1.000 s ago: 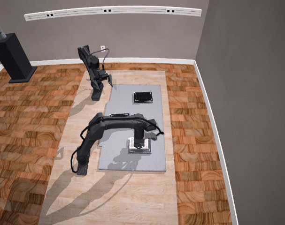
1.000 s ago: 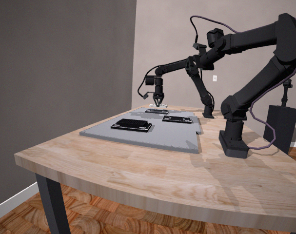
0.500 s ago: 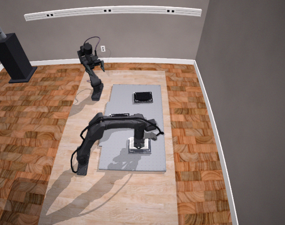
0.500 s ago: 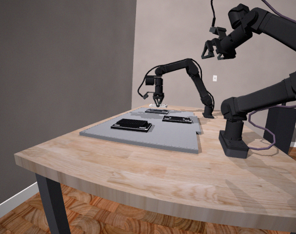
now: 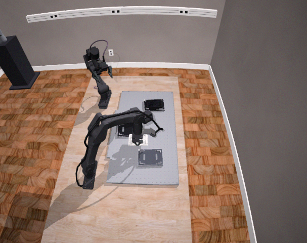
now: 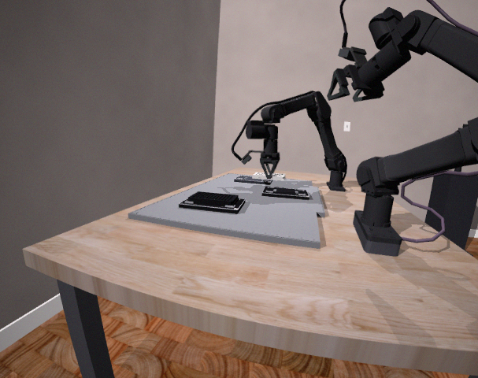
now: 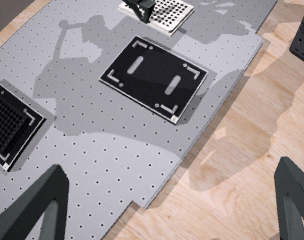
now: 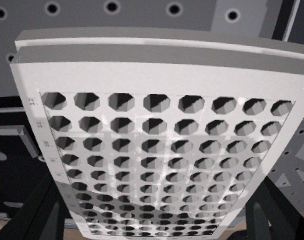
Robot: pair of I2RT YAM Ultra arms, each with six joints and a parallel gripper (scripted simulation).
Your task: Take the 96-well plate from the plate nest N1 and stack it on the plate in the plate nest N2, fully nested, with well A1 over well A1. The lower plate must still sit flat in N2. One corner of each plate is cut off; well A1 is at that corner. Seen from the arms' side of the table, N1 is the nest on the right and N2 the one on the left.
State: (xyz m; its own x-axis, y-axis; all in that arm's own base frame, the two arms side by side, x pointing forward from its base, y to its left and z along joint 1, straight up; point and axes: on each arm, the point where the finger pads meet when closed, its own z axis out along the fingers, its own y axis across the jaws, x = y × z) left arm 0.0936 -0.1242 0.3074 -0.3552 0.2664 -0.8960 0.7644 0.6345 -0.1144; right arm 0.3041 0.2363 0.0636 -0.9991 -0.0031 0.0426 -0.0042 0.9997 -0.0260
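Right now the black plate nest is 110 mm to the left of my right hand, 80 mm behind it and 40 mm below it. Also, from my right hand: grey plate nest 110 mm to the right, 80 mm ahead, 40 mm below; white 96-well plate right at my right hand; black 96-well plate 360 mm to the left, 110 mm ahead, 30 mm below.
My left gripper is now 220 mm short of the white 96-well plate, 300 mm to the left of it and 270 mm above it. The rest, counted from my left hand: grey plate nest 300 mm ahead, 420 mm to the right, 310 mm below; then black 96-well plate 330 mm ahead, 60 mm to the left, 300 mm below; then black plate nest 140 mm ahead, 190 mm to the right, 310 mm below.
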